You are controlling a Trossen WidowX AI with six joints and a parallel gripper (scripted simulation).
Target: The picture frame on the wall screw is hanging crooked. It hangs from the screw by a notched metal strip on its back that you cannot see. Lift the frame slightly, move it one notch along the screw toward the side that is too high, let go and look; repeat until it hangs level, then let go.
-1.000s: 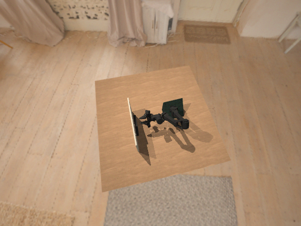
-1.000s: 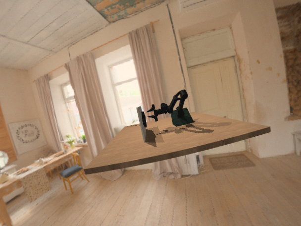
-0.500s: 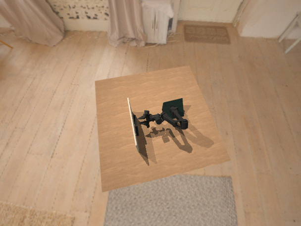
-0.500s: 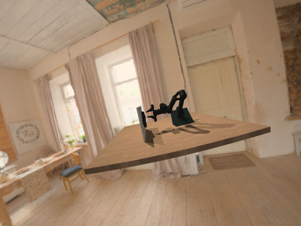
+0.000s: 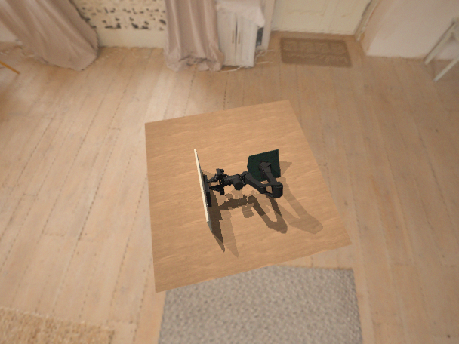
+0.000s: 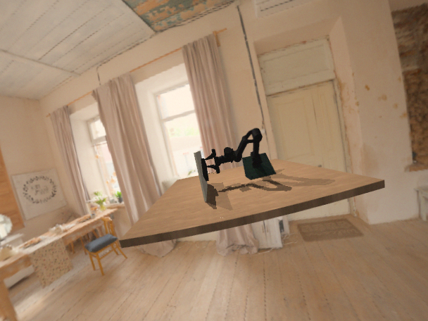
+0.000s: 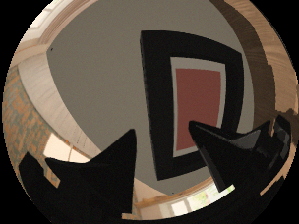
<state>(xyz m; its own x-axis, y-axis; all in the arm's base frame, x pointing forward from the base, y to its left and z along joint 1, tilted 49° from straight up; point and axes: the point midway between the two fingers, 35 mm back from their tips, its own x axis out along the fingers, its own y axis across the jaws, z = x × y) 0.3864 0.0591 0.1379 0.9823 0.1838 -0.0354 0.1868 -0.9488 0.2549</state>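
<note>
Right now my gripper tip is 10 mm short of the picture frame, 20 mm to the right of it and 50 mm above it. From my gripper tip the other things lie so: wall panel (20 mm ahead, 20 mm to the left, 50 mm below).
</note>
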